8 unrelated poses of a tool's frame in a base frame.
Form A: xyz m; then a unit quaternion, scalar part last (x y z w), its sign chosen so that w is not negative.
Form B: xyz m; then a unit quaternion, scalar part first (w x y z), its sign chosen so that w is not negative. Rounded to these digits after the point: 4 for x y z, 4 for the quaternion.
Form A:
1: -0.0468 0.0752 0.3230 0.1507 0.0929 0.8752 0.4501
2: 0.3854 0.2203 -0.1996 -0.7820 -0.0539 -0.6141 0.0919
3: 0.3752 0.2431 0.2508 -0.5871 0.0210 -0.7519 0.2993
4: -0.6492 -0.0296 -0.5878 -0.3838 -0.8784 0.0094 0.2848
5: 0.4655 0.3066 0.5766 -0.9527 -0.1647 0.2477 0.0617
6: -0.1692 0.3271 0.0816 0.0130 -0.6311 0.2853 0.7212
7: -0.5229 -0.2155 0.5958 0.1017 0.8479 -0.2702 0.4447
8: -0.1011 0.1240 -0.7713 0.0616 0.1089 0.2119 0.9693
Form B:
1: -0.0468 0.0752 0.3230 0.4501 0.1507 0.0929 0.8752
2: 0.3854 0.2203 -0.1996 0.0919 -0.7820 -0.0539 -0.6141
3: 0.3752 0.2431 0.2508 0.2993 -0.5871 0.0210 -0.7519
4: -0.6492 -0.0296 -0.5878 0.2848 -0.3838 -0.8784 0.0094
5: 0.4655 0.3066 0.5766 0.0617 -0.9527 -0.1647 0.2477
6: -0.1692 0.3271 0.0816 0.7212 0.0130 -0.6311 0.2853
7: -0.5229 -0.2155 0.5958 0.4447 0.1017 0.8479 -0.2702
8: -0.1011 0.1240 -0.7713 0.9693 0.0616 0.1089 0.2119
